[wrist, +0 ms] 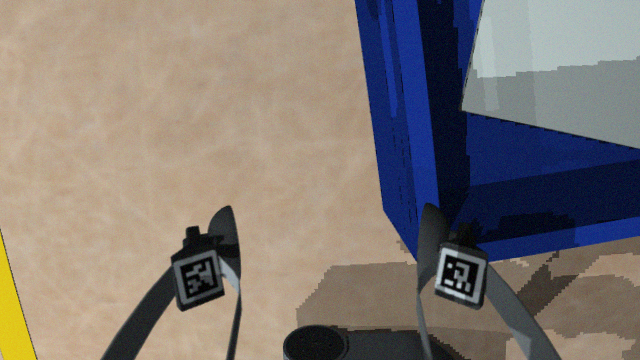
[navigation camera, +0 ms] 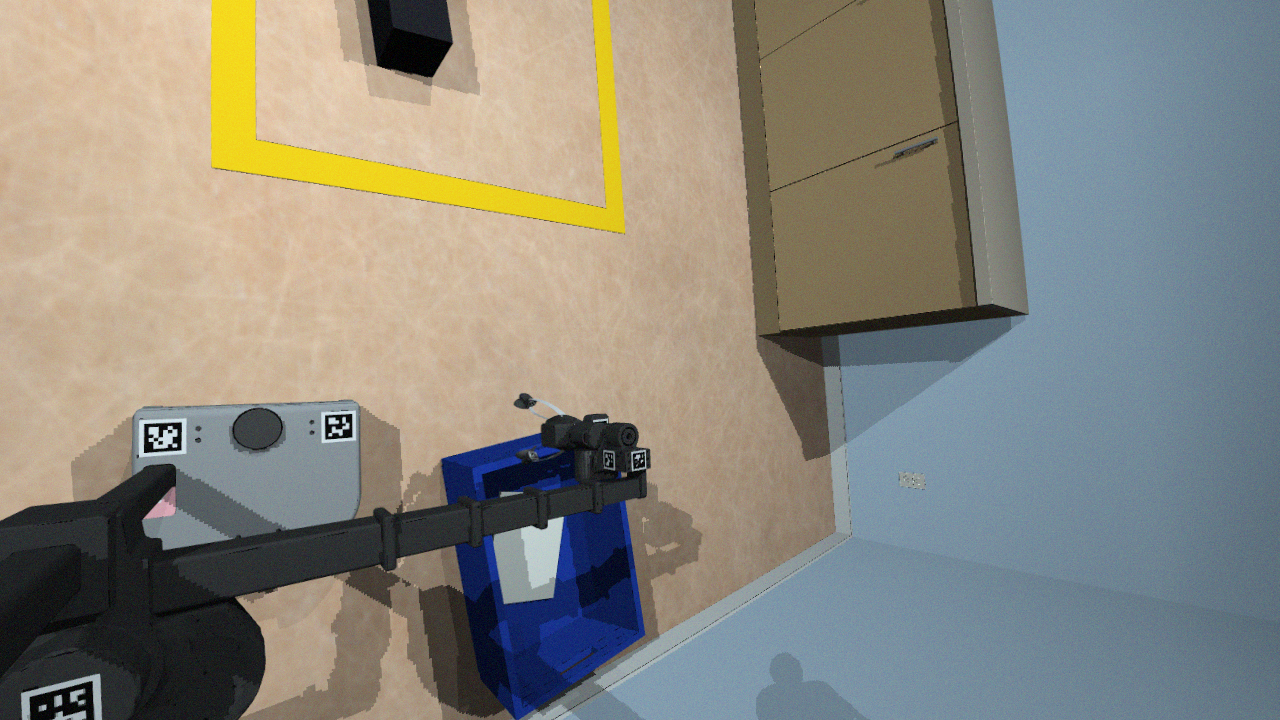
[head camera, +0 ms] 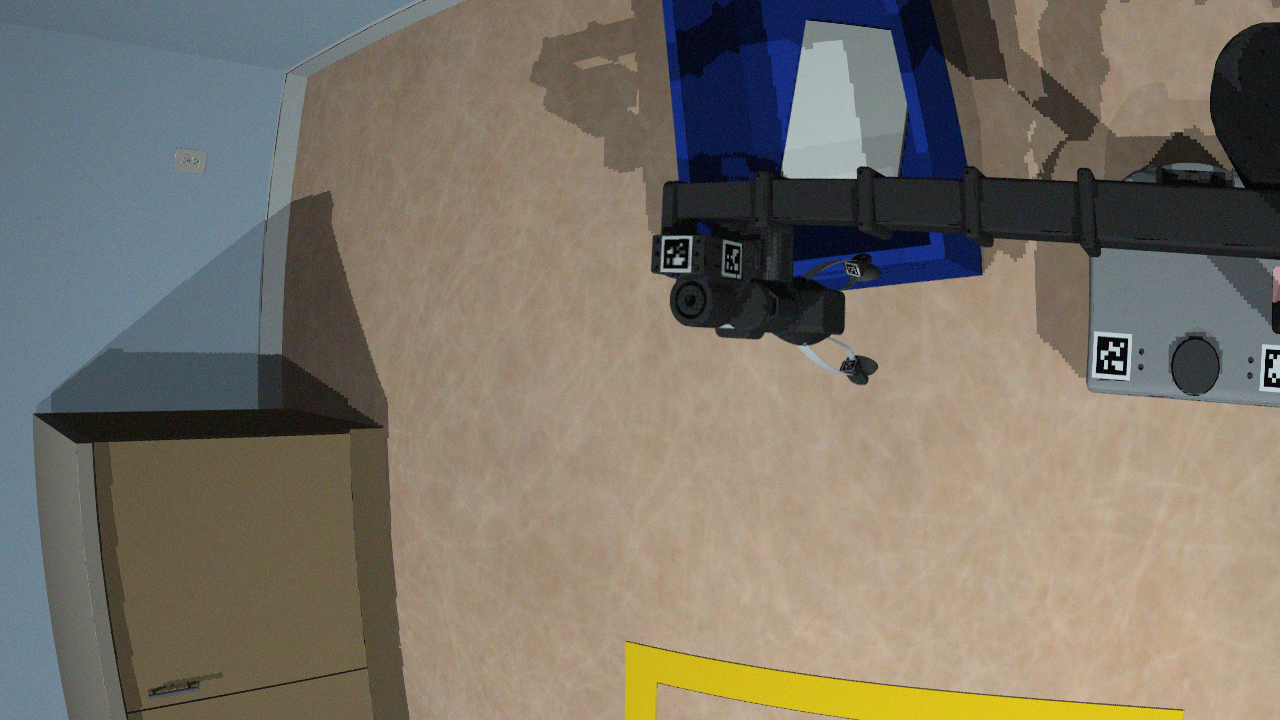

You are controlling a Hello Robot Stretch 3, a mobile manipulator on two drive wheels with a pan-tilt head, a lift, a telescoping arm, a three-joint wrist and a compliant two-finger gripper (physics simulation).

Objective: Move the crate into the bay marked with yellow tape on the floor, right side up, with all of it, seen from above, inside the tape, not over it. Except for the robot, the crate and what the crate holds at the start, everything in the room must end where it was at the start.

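Seen in the pictures: gripper, between the fingertips: (navigation camera: 520, 428) (head camera: 869, 319); robot's base, origin of its link: (navigation camera: 257, 426) (head camera: 1192, 363).
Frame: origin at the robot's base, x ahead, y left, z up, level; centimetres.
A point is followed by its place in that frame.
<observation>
The blue crate (head camera: 939, 134) @(x -29.3, y -40.3, z 14.6 cm) (navigation camera: 483, 582) @(x -38.3, y -41.6, z 16.9 cm) (wrist: 422, 150) stands upright on the floor, its open top up. A pale grey-white flat-faced item (head camera: 845, 98) @(x -38.7, y -60.8, z 2.8 cm) (navigation camera: 529, 573) @(x -45.3, y -60.4, z 2.8 cm) (wrist: 560, 50) lies in it. My gripper (head camera: 861, 317) @(x -2.2, y -44.9, z 31.2 cm) (navigation camera: 526, 428) @(x -2.2, y -44.9, z 31.2 cm) (wrist: 328, 230) @(x -2.2, y -44.9, z 31.2 cm) is open and empty at the crate's end nearer the bay. In the wrist view one finger overlaps the crate's corner and the other is over bare floor; its height above the rim is unclear. My arm hides part of the crate in the head view. The yellow tape (head camera: 640, 689) @(x 69.8, y -96.8, z 0.1 cm) (navigation camera: 402, 183) @(x 59.3, y -28.5, z 0.1 cm) (wrist: 10, 310) lies apart from the crate.
A black block (navigation camera: 411, 40) @(x 89.4, y -26.7, z 13.2 cm) stands inside the taped outline. A tan cabinet (head camera: 232, 555) @(x 53.3, y -170.1, z 51.9 cm) (navigation camera: 868, 241) @(x 55.5, y -170.1, z 54.7 cm) stands along the wall beside the bay. My grey base (head camera: 1154, 304) @(x -7.2, y -6.7, z 16.0 cm) (navigation camera: 295, 492) @(x -12.0, y -5.7, z 16.0 cm) is beside the crate. The crate's far end is close to the blue wall (navigation camera: 1118, 447) @(x -22.7, y -238.5, z 113.6 cm).
</observation>
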